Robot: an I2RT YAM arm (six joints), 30 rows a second.
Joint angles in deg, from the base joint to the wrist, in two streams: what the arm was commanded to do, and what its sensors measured. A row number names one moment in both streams.
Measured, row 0:
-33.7 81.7 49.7 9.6 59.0 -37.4
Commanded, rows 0 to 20:
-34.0 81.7 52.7 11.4 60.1 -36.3
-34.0 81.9 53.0 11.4 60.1 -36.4
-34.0 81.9 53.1 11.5 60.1 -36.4
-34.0 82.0 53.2 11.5 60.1 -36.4
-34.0 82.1 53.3 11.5 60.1 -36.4
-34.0 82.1 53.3 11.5 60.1 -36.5
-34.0 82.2 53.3 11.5 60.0 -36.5
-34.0 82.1 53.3 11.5 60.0 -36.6
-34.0 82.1 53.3 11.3 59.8 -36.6
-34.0 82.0 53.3 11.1 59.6 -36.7
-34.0 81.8 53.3 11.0 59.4 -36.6
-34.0 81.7 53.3 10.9 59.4 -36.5
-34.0 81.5 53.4 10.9 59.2 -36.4
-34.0 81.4 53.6 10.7 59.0 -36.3
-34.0 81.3 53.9 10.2 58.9 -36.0
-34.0 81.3 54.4 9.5 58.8 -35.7
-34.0 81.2 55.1 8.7 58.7 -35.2
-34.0 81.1 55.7 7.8 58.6 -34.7
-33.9 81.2 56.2 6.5 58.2 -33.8
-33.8 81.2 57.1 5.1 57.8 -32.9
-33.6 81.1 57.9 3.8 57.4 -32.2
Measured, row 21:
-33.8 82.7 53.4 7.5 58.4 -36.0
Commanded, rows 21 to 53:
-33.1 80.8 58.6 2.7 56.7 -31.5
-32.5 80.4 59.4 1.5 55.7 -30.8
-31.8 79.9 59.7 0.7 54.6 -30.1
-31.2 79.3 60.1 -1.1 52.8 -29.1
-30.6 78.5 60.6 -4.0 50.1 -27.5
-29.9 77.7 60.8 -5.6 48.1 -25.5
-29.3 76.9 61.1 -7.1 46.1 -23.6
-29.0 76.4 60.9 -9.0 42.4 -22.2
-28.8 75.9 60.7 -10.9 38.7 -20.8
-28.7 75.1 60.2 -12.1 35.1 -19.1
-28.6 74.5 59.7 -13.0 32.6 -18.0
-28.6 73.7 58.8 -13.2 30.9 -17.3
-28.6 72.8 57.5 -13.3 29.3 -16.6
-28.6 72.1 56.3 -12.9 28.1 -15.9
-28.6 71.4 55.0 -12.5 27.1 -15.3
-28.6 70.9 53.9 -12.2 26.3 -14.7
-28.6 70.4 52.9 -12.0 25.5 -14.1
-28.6 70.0 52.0 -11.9 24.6 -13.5
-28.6 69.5 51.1 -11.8 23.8 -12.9
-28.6 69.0 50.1 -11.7 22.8 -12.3
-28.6 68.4 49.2 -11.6 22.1 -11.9
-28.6 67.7 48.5 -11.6 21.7 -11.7
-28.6 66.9 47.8 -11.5 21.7 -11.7
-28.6 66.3 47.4 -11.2 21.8 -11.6
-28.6 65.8 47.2 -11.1 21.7 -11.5
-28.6 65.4 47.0 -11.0 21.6 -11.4
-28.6 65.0 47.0 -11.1 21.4 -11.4
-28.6 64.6 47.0 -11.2 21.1 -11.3
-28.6 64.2 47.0 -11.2 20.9 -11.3
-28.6 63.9 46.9 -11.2 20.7 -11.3
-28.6 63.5 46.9 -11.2 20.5 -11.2
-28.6 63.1 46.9 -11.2 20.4 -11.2
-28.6 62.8 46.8 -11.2 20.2 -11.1
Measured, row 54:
-28.6 65.7 47.1 -12.0 21.8 -12.4
